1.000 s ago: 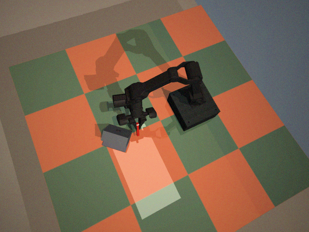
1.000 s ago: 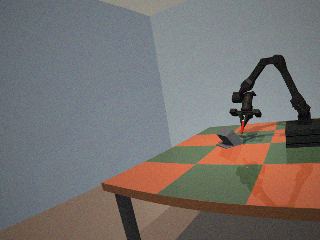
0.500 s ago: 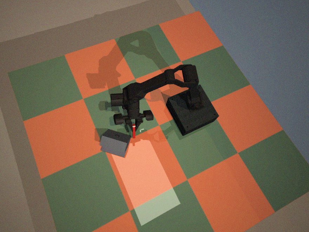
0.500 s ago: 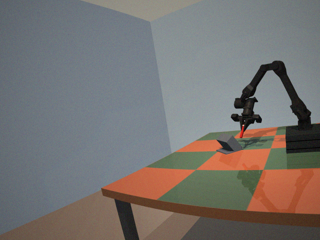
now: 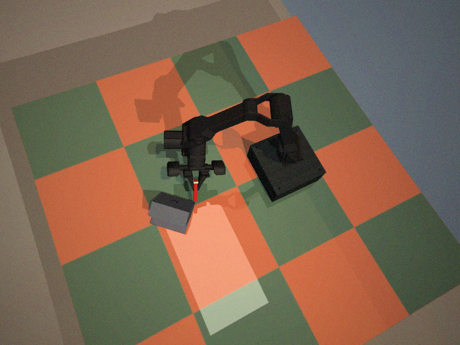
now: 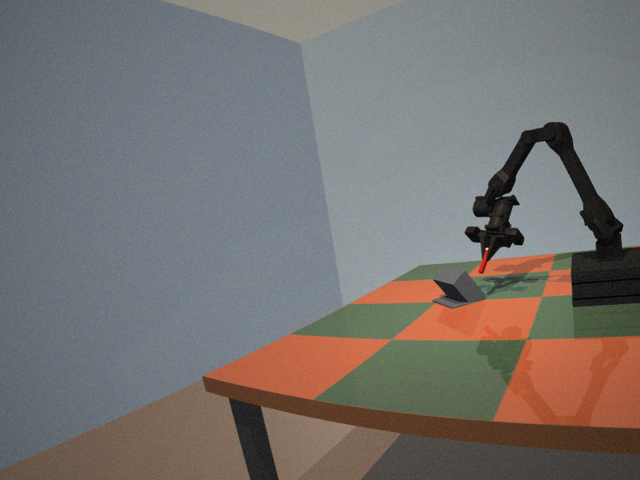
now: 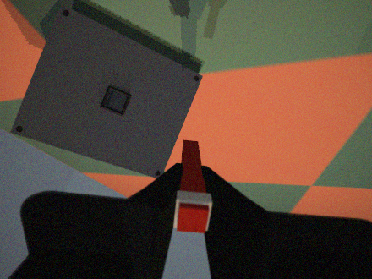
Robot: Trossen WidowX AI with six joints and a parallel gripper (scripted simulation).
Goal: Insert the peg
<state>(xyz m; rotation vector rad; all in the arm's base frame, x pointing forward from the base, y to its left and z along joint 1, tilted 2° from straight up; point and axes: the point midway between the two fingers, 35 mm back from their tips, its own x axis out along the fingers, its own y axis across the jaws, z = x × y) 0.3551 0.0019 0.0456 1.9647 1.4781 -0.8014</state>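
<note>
The grey sloped panel lies 9 cm ahead of my gripper tip, 2 cm to the left of it and 7 cm below it. Round my gripper tip: red square peg (1 cm to the right, 1 cm above).
</note>
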